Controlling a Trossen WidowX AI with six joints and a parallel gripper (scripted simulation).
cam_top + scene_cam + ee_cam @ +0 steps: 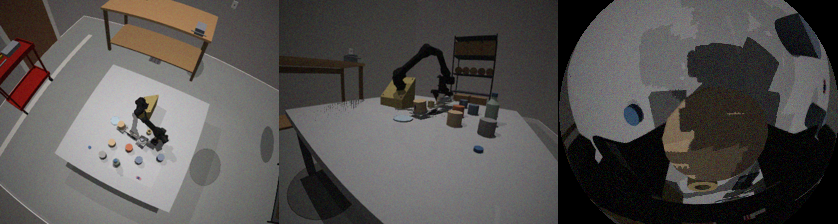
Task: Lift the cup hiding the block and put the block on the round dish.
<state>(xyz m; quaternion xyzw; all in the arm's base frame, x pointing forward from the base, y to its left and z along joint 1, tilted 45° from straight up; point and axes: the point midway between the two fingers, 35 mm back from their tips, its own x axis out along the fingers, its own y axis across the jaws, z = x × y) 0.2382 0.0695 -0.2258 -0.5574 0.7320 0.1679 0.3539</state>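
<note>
My gripper tip is 6 cm past the round pale-blue dish, 48 cm to the left of it and 2 cm above it. The rest, counted from my gripper tip: small tan block 5 cm behind, 10 cm to the right; bottle 36 cm ahead, 30 cm to the right, 9 cm above; small balance 3 cm ahead, 26 cm to the right, 1 cm above.
</note>
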